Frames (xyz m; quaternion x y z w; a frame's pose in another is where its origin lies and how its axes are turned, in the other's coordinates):
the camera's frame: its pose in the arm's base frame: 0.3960 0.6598 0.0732 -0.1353 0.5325 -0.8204 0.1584
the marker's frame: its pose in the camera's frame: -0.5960 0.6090 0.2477 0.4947 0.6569 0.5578 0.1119
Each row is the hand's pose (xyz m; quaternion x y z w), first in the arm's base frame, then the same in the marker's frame.
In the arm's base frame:
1: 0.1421 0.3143 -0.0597 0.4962 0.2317 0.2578 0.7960
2: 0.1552 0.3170 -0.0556 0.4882 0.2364 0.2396 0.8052
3: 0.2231 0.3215 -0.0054 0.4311 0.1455 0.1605 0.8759
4: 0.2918 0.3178 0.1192 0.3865 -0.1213 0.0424 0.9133
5: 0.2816 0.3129 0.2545 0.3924 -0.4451 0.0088 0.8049
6: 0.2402 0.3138 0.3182 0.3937 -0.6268 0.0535 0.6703
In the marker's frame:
1: -0.8096 0.4524 0.4718 -0.6597 0.5857 0.0417 0.4691
2: -0.8041 0.4498 0.4592 -0.6742 0.5689 0.0386 0.4693
3: -0.7880 0.4582 0.3766 -0.7296 0.4718 0.1398 0.4749
4: -0.8106 0.5081 0.2452 -0.6966 0.3046 0.3777 0.5285
5: -0.8934 0.5769 0.1625 -0.4884 0.1961 0.6228 0.5789
6: -0.9591 0.6125 0.1486 -0.2950 0.1793 0.7467 0.5685

